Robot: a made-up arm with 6 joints.
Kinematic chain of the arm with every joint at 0, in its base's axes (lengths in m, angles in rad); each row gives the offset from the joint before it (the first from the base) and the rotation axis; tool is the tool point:
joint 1: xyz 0 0 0.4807 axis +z
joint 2: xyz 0.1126 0 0 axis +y
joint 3: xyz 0 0 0.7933 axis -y
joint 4: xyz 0 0 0.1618 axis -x
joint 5: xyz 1.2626 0 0 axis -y
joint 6: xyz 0.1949 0 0 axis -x
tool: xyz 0 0 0
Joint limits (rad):
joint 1: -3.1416..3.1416
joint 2: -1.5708..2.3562
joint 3: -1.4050..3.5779
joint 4: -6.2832..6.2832
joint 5: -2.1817..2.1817
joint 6: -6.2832..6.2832
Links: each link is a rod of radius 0.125 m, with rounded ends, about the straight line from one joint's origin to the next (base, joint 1, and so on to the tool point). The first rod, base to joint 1, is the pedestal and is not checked.
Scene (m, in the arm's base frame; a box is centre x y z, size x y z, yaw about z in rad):
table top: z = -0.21
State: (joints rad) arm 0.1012 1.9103 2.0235 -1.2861 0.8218 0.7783
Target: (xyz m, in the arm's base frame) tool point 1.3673 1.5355 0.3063
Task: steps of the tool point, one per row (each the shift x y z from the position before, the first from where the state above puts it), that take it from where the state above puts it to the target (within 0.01 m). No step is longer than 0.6 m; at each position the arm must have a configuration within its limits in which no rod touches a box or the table.
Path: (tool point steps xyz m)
1: -0.1469 0.5730 -0.0958
2: -0.2977 0.4955 -0.0898
3: -0.4148 0.3786 -0.0828

